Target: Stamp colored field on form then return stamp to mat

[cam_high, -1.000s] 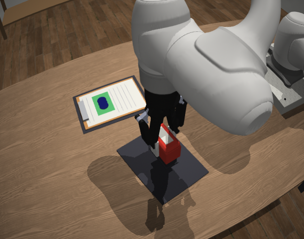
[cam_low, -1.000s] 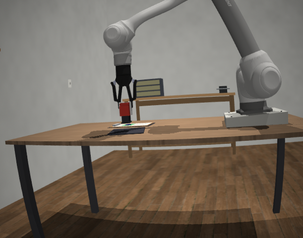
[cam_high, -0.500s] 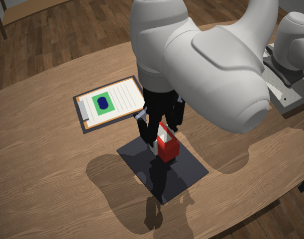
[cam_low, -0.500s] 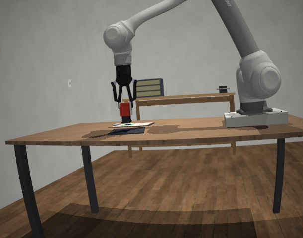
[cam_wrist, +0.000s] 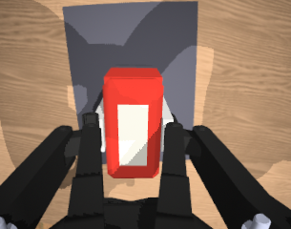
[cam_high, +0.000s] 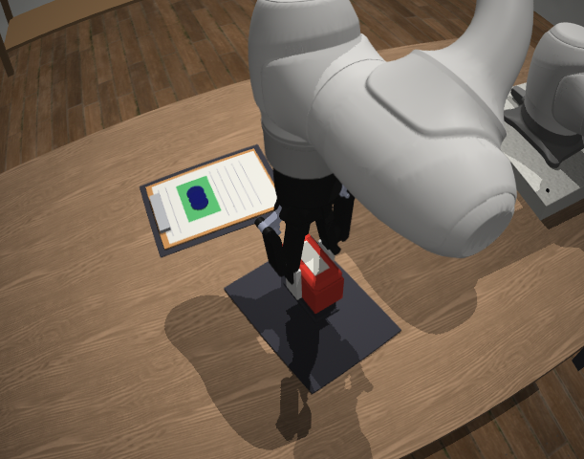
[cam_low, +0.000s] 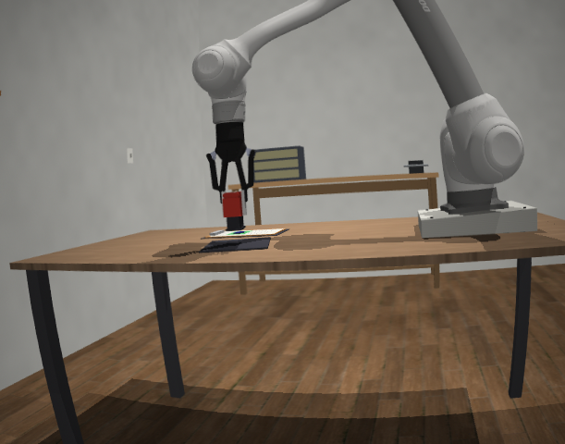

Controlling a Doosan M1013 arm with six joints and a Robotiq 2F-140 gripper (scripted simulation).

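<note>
Right now my hand is 110 mm above the mat. From my hand the other things lie so: red stamp: 20 mm below; then clipboard: 60 mm ahead, 290 mm to the right, 110 mm below.
</note>
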